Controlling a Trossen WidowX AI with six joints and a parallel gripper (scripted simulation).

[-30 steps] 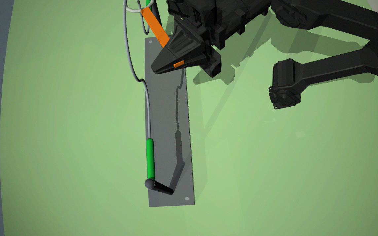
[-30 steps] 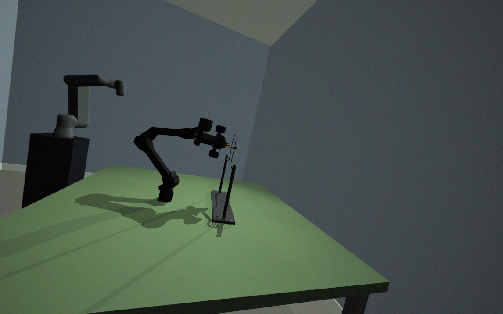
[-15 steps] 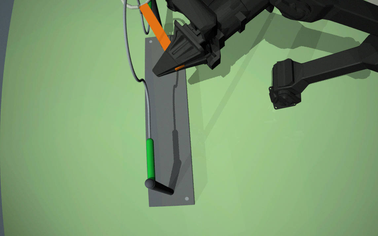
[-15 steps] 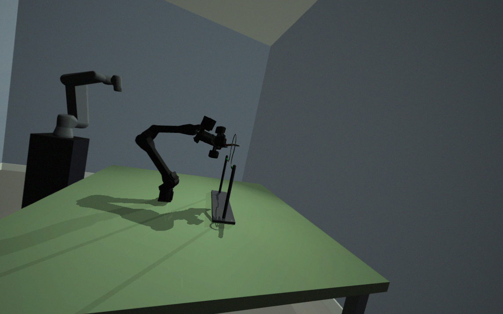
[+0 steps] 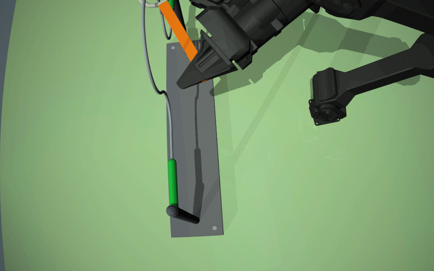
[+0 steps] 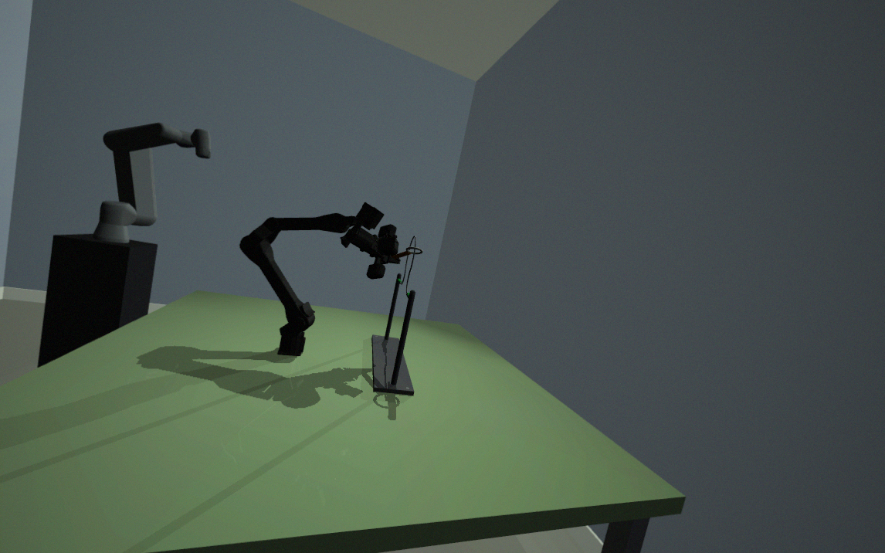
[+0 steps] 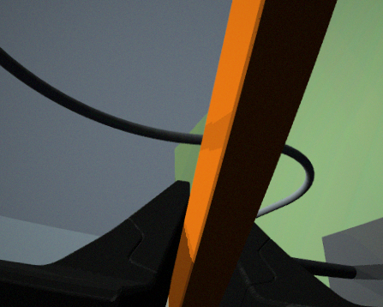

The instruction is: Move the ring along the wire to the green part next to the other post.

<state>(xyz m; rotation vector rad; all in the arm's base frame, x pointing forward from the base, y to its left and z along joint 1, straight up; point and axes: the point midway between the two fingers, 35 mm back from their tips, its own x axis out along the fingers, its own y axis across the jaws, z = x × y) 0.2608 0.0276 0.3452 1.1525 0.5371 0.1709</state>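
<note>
The ring with orange handle lies 90 mm to the right of my gripper tip and 40 mm above it.
</note>
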